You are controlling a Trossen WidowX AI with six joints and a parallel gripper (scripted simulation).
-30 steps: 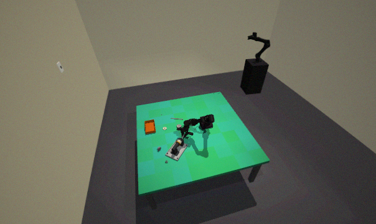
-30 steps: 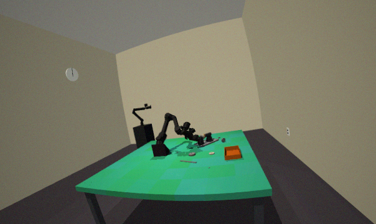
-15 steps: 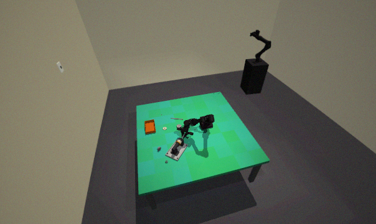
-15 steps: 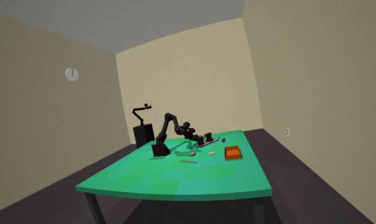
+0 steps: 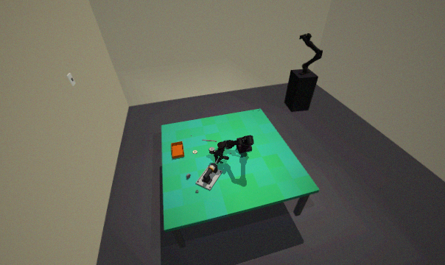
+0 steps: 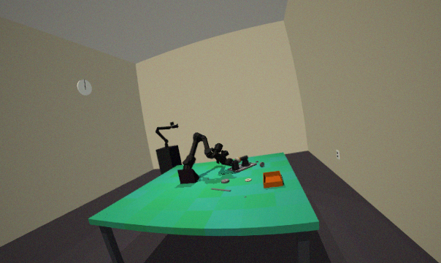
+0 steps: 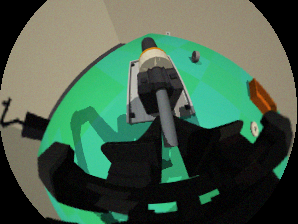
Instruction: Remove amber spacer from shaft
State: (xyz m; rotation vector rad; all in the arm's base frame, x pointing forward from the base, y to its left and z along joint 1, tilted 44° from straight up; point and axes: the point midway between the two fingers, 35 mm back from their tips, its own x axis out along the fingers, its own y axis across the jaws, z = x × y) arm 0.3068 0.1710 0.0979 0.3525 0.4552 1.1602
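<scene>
Right now my gripper tip is 40 mm to the right of the grey shaft, 30 mm short of it and 20 mm below it. From my gripper tip the other things lie so: pale washer: 240 mm to the right, 190 mm ahead, 50 mm below; grey disc: 240 mm to the right, 50 mm below, 20 mm ahead; orange tray: 370 mm ahead, 290 mm to the right, 50 mm below.
</scene>
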